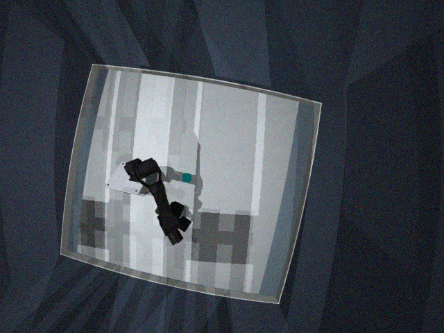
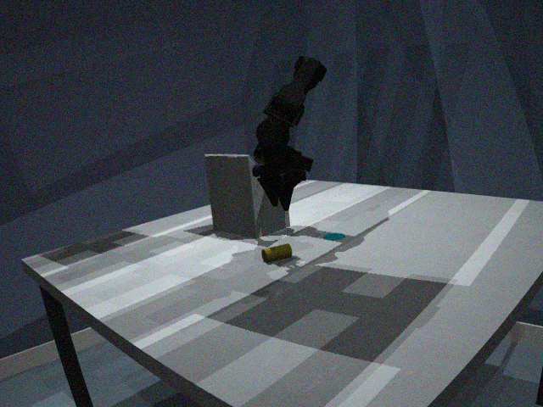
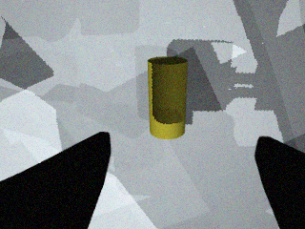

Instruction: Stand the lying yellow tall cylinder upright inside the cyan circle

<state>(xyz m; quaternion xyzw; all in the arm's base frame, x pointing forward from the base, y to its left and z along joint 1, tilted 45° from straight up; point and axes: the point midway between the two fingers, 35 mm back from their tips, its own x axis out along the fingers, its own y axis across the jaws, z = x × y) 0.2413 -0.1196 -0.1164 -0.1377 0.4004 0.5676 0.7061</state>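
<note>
My gripper tip is 11 cm above the yellow tall cylinder, 2 cm to the left of it and 1 cm past it. Also, from my gripper tip: cyan circle 19 cm to the left, 12 cm below.
</note>
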